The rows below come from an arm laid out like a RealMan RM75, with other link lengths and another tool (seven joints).
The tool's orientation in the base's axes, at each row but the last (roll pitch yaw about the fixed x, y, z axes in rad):
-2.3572, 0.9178, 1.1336
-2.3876, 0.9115, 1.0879
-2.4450, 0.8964, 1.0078
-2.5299, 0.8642, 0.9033
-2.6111, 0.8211, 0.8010
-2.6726, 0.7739, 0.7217
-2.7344, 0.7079, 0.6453
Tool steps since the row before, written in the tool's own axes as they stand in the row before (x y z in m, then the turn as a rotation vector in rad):
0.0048, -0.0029, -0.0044, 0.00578, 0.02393, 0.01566
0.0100, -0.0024, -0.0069, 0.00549, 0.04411, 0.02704
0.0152, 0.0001, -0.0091, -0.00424, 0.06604, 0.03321
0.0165, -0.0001, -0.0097, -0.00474, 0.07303, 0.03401
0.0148, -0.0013, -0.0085, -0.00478, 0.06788, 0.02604
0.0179, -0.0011, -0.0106, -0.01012, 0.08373, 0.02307
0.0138, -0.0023, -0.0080, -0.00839, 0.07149, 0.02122
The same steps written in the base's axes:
0.0039, 0.0059, -0.0007, -0.00260, -0.01945, -0.02160
0.0079, 0.0087, -0.0038, -0.00467, -0.03829, -0.03491
0.0130, 0.0094, -0.0076, -0.00488, -0.06272, -0.03905
0.0147, 0.0098, -0.0074, -0.00314, -0.06902, -0.04170
0.0134, 0.0092, -0.0054, 0.00138, -0.06377, -0.03521
0.0173, 0.0102, -0.0054, 0.00637, -0.08000, -0.03471
0.0133, 0.0087, -0.0027, 0.00450, -0.06826, -0.03086

